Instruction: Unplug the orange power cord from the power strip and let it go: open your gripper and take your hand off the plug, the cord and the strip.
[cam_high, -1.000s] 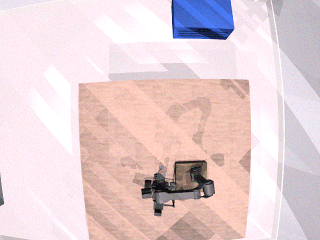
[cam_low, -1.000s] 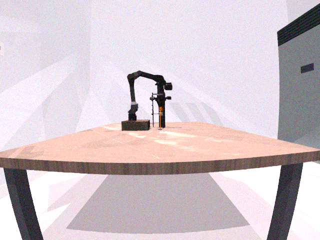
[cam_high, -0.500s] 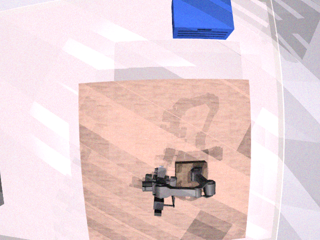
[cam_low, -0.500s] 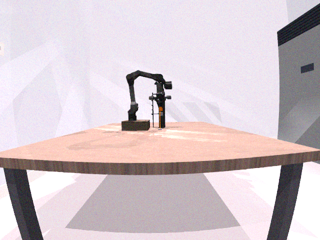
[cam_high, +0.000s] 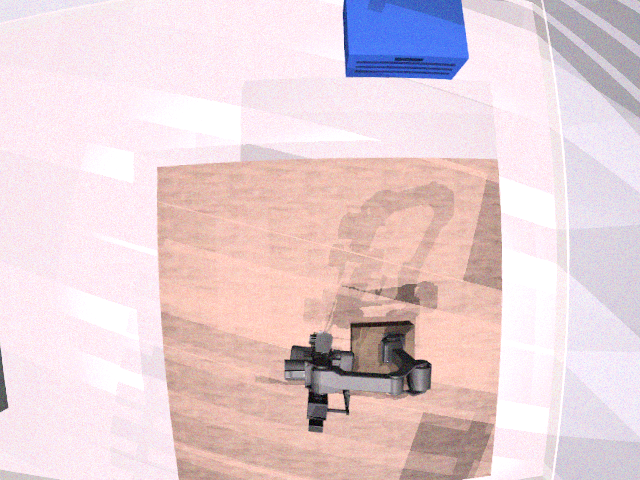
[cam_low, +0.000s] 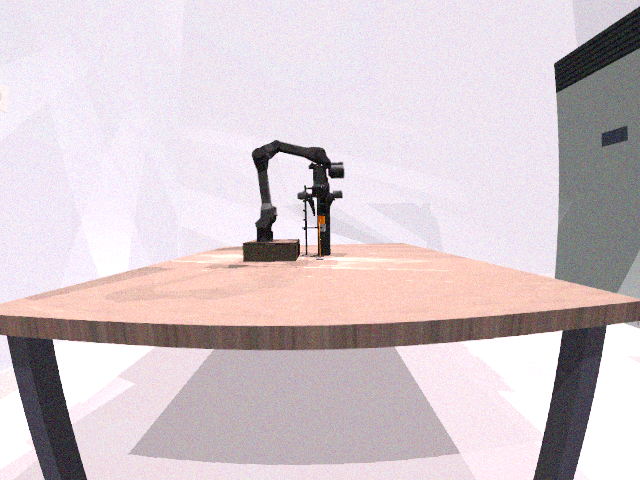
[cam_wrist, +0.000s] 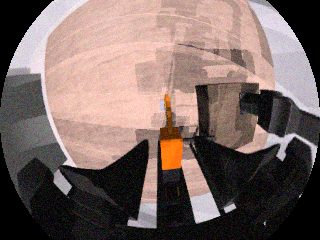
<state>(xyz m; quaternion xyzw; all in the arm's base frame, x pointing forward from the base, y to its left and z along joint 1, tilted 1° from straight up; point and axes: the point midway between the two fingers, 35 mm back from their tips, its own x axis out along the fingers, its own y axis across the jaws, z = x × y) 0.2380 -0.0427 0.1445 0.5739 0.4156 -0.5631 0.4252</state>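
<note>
Right now the orange plug is 1 cm ahead of my gripper tip, 4 cm to the left of it and 1 cm below it.
</note>
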